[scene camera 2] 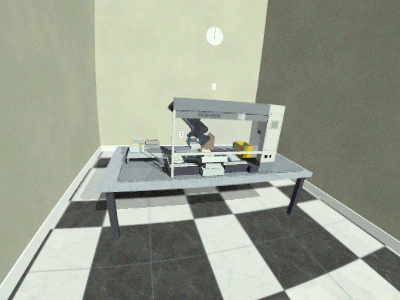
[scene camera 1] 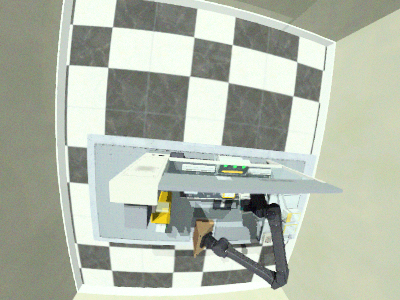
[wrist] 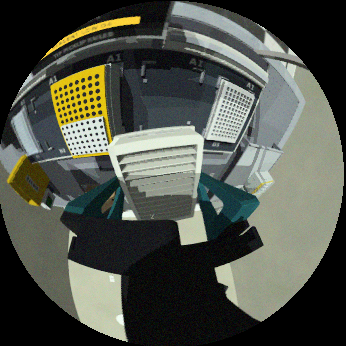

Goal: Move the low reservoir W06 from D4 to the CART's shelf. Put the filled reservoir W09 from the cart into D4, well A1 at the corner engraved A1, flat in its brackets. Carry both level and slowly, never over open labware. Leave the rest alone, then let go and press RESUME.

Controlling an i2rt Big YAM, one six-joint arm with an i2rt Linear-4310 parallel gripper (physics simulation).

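Pixels of known places: gripper, fingertip midpoint: (scene camera 2: 193, 144) (scene camera 1: 246, 200) (wrist: 160, 175); arm's base, link origin: (scene camera 1: 205, 238).
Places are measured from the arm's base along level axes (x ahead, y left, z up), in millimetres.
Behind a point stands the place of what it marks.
Observation:
My gripper (wrist: 160, 175) @(x 379, y -166, z 70 mm) (scene camera 2: 196, 141) @(x 379, y -166, z 70 mm) is shut on a white ribbed reservoir (wrist: 157, 172) @(x 395, y -160, z 80 mm), a teal finger on each long side. Its W06 label is not readable; it hangs above the deck. Behind it in the wrist view, the D4 place (wrist: 172, 95) @(x 450, y -182, z -40 mm) shows bare dark deck with corner brackets and an engraved A1. The cart (scene camera 2: 142, 153) @(x 345, y -598, z -35 mm) at the table's left in scene view 2 bears a yellow-striped item (scene camera 2: 137, 145) @(x 312, y -645, z 24 mm) and a reddish-topped item (scene camera 2: 152, 142) @(x 80, y -545, z -16 mm). Which is W09 cannot be told. The screen (wrist: 95, 32) shows a yellow warning bar; RESUME is not readable.
A yellow tip rack (wrist: 80, 100) @(x 446, y -60, z 21 mm) stands left of D4, a white well plate (wrist: 231, 112) @(x 461, y -300, z -29 mm) right of it. A yellow waste bin (wrist: 29, 181) @(x 212, y 293, z -9 mm) (scene camera 2: 243, 149) is farther left in the wrist view. The raised hood (scene camera 1: 250, 184) @(x 601, y 62, z 418 mm) spans above the deck. A brown block (scene camera 1: 203, 235) @(x 57, y 34, z 34 mm) stands at the arm's base.

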